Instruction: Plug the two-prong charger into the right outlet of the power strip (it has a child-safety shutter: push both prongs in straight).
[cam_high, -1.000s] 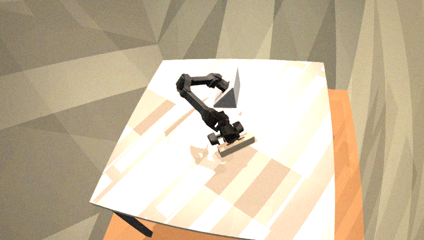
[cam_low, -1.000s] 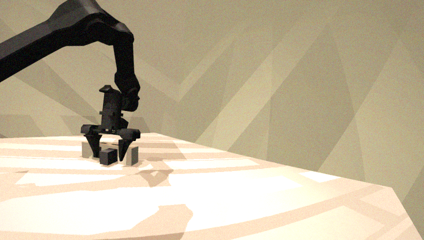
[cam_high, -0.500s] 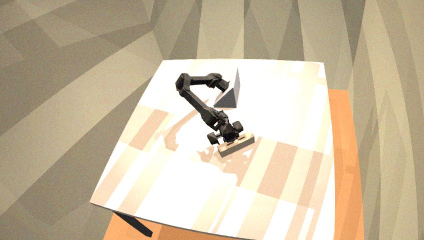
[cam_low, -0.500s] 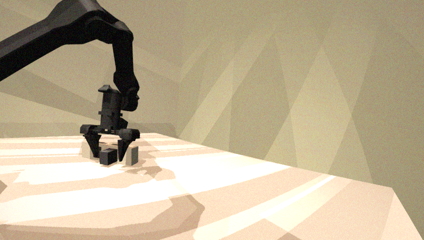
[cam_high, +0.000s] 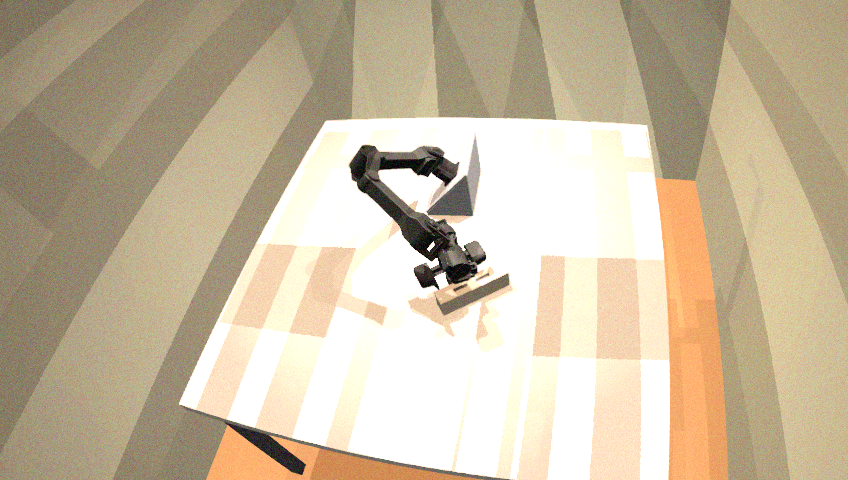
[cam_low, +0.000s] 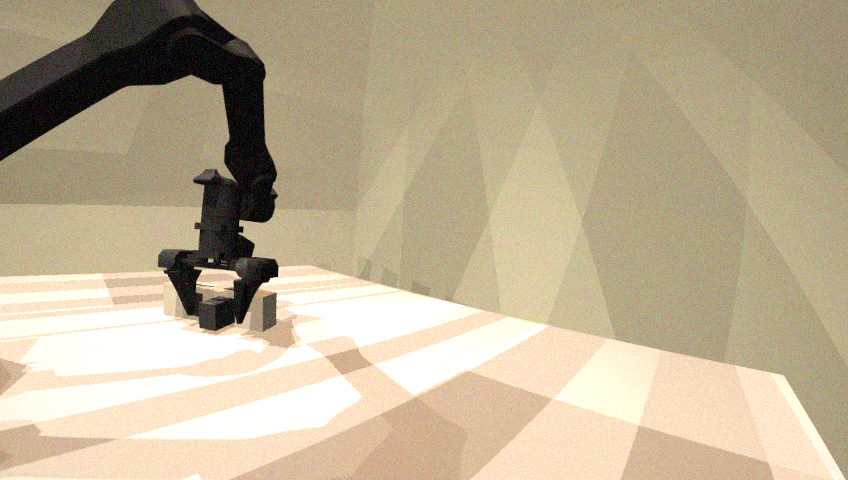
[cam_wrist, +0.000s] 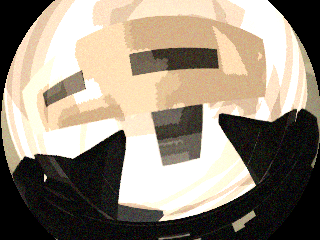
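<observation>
Now: the charger 2 cm ahead of my gripper tip, 1 cm to the left of it and 1 cm above it.
</observation>
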